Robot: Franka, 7 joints.
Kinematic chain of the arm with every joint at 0, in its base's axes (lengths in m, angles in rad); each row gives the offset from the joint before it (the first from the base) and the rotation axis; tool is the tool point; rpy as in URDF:
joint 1: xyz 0 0 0.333 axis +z
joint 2: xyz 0 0 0 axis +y
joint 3: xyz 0 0 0.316 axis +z
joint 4: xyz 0.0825 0 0 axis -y
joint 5: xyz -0.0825 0 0.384 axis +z
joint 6: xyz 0 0 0 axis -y
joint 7: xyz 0.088 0 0 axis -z
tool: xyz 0 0 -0.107 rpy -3.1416 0 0
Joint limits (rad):
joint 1: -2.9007..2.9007
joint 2: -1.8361..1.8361
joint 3: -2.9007..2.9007
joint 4: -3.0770..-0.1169
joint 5: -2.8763..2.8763
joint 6: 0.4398..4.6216
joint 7: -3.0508..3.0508
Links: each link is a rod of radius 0.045 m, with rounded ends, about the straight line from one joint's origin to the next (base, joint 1, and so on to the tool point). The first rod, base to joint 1, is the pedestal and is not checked.
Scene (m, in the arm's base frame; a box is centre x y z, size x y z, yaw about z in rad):
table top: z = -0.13
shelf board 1: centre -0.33 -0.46 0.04 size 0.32 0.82 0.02 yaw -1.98
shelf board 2: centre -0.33 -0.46 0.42 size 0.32 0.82 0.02 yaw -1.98
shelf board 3: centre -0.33 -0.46 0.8 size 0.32 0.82 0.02 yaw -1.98
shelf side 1: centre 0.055 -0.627 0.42 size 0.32 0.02 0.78 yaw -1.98
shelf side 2: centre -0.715 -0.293 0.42 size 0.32 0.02 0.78 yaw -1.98
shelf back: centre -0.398 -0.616 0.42 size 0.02 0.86 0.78 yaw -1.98
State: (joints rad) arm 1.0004 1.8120 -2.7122 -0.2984 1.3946 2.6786 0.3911
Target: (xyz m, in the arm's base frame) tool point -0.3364 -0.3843 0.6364
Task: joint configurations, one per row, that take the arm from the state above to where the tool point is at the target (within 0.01 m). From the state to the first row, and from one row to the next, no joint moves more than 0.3 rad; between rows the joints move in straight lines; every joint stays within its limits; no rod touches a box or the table.
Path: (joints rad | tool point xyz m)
1: 0.9382 1.7068 -2.7358 -0.5851 1.4230 2.7150 0.3911 | 0.5570 0.6177 0.5077
2: 0.8760 1.6017 -2.7593 -0.8719 1.4515 2.7514 0.3911 | 0.5577 0.4820 0.7170
3: 0.8139 1.4965 -2.7829 -1.1586 1.4799 2.7878 0.3911 | 0.4881 0.3129 0.8786
4: 0.7517 1.3914 -2.8064 -1.4454 1.5084 2.8242 0.3911 | 0.3589 0.1387 0.9720
5: 0.6895 1.2862 -2.8300 -1.7321 1.5368 2.8606 0.3911 | 0.1913 -0.0133 0.9869
6: 0.6273 1.1811 -2.8536 -2.0189 1.5652 2.8970 0.3911 | 0.0147 -0.1214 0.9252
7: 0.5652 1.0759 -2.8771 -2.3056 1.5937 2.9335 0.3911 | -0.1396 -0.1742 0.8006
8: 0.5030 0.9707 -2.9007 -2.5924 1.6221 2.9699 0.3911 | -0.2439 -0.1710 0.6364
9: 0.5513 0.7490 -2.9007 -2.4205 1.5867 2.8833 0.3911 | -0.2766 -0.2388 0.6504
10: 0.5996 0.5273 -2.9007 -2.2486 1.5513 2.7968 0.3911 | -0.3082 -0.3105 0.6507
11: 0.6479 0.3056 -2.9007 -2.0767 1.5159 2.7102 0.3911 | -0.3364 -0.3843 0.6364

